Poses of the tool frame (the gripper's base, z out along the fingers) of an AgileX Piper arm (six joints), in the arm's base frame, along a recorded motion.
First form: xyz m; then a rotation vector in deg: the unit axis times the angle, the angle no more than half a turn.
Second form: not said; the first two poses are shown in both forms.
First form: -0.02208 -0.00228 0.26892 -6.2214 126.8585 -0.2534
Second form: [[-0.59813 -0.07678 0.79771 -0.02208], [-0.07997 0.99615 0.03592 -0.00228], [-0.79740 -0.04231 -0.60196 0.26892], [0 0 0 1]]
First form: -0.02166 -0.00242 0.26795 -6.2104 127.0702 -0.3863
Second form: [[-0.60109 -0.07583 0.79558 -0.02166], [-0.08067 0.99616 0.03400 -0.00242], [-0.79510 -0.04374 -0.60490 0.26795], [0 0 0 1]]
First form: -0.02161 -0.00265 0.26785 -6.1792 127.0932 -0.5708
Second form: [[-0.60143 -0.07429 0.79546 -0.02161], [-0.08143 0.99618 0.03147 -0.00265], [-0.79476 -0.04585 -0.60519 0.26785], [0 0 0 1]]
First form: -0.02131 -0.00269 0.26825 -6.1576 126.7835 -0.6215
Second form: [[-0.59713 -0.07365 0.79875 -0.02131], [-0.08148 0.99619 0.03095 -0.00269], [-0.79799 -0.04660 -0.60086 0.26825], [0 0 0 1]]
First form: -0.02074 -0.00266 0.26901 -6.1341 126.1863 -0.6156
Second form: [[-0.58878 -0.07331 0.80496 -0.02074], [-0.08116 0.99621 0.03136 -0.00266], [-0.80421 -0.04686 -0.59249 0.26901], [0 0 0 1]]
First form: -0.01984 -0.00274 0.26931 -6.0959 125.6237 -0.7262
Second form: [[-0.58086 -0.07202 0.81081 -0.01984], [-0.08139 0.99622 0.03018 -0.00274], [-0.80992 -0.04846 -0.58453 0.26931], [0 0 0 1]]
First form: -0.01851 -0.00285 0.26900 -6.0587 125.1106 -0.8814
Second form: [[-0.57360 -0.07046 0.81610 -0.01851], [-0.08195 0.99623 0.02841 -0.00285], [-0.81502 -0.05058 -0.57721 0.26900], [0 0 0 1]]
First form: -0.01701 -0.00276 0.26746 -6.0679 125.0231 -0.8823
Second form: [[-0.57235 -0.07055 0.81697 -0.01701], [-0.08207 0.99622 0.02853 -0.00276], [-0.81589 -0.05072 -0.57597 0.26746], [0 0 0 1]]
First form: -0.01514 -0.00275 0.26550 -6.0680 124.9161 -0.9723
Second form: [[-0.57083 -0.06994 0.81808 -0.01514], [-0.08266 0.99620 0.02748 -0.00275], [-0.81690 -0.05194 -0.57444 0.26550], [0 0 0 1]]
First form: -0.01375 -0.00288 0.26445 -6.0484 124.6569 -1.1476
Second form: [[-0.56715 -0.06848 0.82076 -0.01375], [-0.08358 0.99618 0.02536 -0.00288], [-0.81936 -0.05422 -0.57071 0.26445], [0 0 0 1]]
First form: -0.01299 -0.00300 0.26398 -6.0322 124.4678 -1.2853
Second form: [[-0.56446 -0.06732 0.82271 -0.01299], [-0.08430 0.99616 0.02368 -0.00300], [-0.82114 -0.05599 -0.56797 0.26398], [0 0 0 1]]
